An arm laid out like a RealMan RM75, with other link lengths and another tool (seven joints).
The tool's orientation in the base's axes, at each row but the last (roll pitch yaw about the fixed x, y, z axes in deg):
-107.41 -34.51 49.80
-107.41 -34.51 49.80
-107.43 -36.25 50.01
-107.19 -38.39 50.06
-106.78 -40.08 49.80
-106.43 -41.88 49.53
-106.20 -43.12 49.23
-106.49 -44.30 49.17
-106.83 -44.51 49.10
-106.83 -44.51 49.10
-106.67 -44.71 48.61
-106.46 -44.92 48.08
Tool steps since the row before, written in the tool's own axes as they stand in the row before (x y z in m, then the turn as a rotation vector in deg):
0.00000 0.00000 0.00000 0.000 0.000 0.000
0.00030 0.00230 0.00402 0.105 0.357 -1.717
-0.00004 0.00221 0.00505 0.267 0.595 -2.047
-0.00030 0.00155 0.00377 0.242 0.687 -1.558
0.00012 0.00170 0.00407 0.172 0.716 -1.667
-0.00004 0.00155 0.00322 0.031 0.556 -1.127
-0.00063 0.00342 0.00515 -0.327 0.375 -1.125
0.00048 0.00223 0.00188 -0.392 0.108 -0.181
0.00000 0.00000 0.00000 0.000 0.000 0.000
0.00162 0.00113 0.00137 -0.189 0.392 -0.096
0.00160 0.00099 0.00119 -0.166 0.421 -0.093
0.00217 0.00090 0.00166 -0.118 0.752 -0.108
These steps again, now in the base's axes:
0.00000 0.00000 0.00000 0.000 0.000 0.000
-0.00100 0.00369 -0.00263 1.325 -1.135 0.202
-0.00183 0.00429 -0.00294 1.754 -1.225 0.195
-0.00153 0.00307 -0.00222 1.497 -0.847 -0.003
-0.00138 0.00365 -0.00207 1.547 -0.963 -0.046
-0.00100 0.00291 -0.00181 1.050 -0.677 -0.139
-0.00122 0.00470 -0.00388 0.762 -0.931 -0.257
0.00056 0.00244 -0.00158 -0.005 -0.318 -0.311
0.00000 0.00000 0.00000 0.000 0.000 0.000
0.00069 0.00230 0.00008 0.226 -0.052 -0.380
0.00071 0.00210 0.00021 0.255 -0.028 -0.384
0.00066 0.00274 0.00059 0.506 0.089 -0.572

